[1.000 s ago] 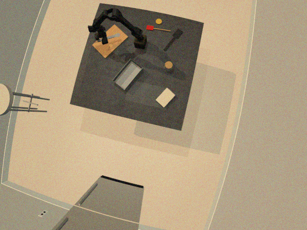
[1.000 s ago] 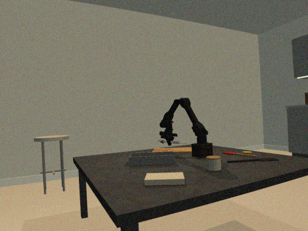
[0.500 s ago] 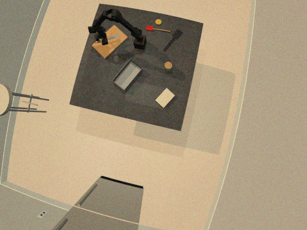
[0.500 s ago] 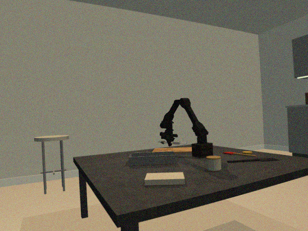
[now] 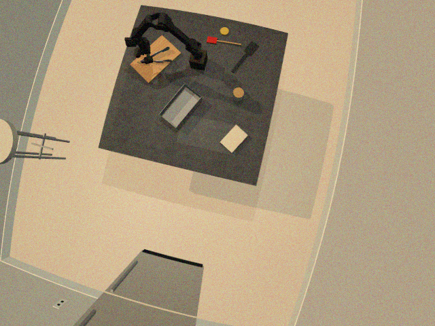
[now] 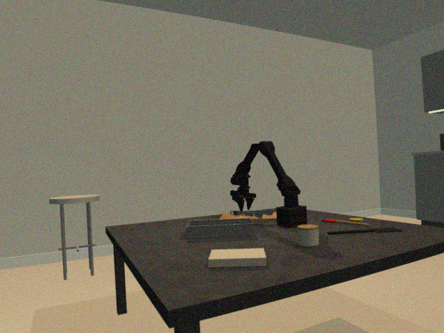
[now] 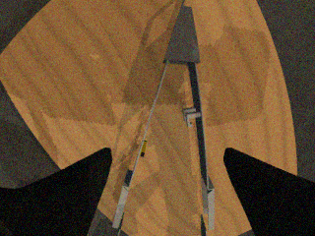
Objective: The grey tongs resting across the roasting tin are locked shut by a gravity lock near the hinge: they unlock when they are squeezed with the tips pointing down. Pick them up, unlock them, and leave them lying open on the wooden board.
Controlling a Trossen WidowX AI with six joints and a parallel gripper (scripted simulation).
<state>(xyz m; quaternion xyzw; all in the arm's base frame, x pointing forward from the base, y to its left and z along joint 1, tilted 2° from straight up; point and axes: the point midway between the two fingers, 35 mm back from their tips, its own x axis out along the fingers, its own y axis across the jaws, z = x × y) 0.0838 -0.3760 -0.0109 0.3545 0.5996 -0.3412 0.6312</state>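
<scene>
Right now my gripper tip is 3 cm past the wooden board, 2 cm to the right of it and 4 cm above it. The rest, counted from my gripper tip: wood-lidded pot 10 cm ahead, 74 cm to the left, 1 cm below; roasting tin 31 cm ahead, 35 cm to the left, 2 cm below; red spatula 31 cm behind, 48 cm to the left, 4 cm below.
</scene>
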